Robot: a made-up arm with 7 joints. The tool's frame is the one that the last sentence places.
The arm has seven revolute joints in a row. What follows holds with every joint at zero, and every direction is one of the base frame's.
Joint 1 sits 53 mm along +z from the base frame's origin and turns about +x.
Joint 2 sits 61 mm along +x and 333 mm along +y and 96 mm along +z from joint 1 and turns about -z.
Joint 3 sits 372 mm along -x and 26 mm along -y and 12 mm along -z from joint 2 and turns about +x.
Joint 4 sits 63 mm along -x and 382 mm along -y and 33 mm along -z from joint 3 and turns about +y.
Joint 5 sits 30 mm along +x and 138 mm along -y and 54 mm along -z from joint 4 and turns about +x.
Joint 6 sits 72 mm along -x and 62 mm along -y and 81 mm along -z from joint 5 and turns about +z.
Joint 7 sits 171 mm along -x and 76 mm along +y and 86 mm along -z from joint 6 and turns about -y.
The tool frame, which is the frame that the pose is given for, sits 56 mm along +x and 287 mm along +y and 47 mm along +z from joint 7; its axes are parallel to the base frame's.
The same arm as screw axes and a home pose.
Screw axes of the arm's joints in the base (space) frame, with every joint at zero. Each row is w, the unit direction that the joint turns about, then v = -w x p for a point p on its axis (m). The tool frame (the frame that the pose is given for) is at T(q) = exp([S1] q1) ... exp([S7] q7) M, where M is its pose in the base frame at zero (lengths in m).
S1 = (1, 0, 0, 0, 0.053, 0)
S2 = (0, 0, -1, -0.333, 0.061, 0)
S3 = (1, 0, 0, 0, 0.137, -0.307)
S4 = (0, 1, 0, -0.104, 0, -0.374)
S5 = (1, 0, 0, 0, 0.05, 0.213)
S6 = (0, 0, 1, -0.275, 0.416, 0)
S7 = (0, -1, 0, -0.117, 0, 0.587)
M =
1 0 0 -0.531
0 1 0 0.088
0 0 1 -0.07
0 0 0 1

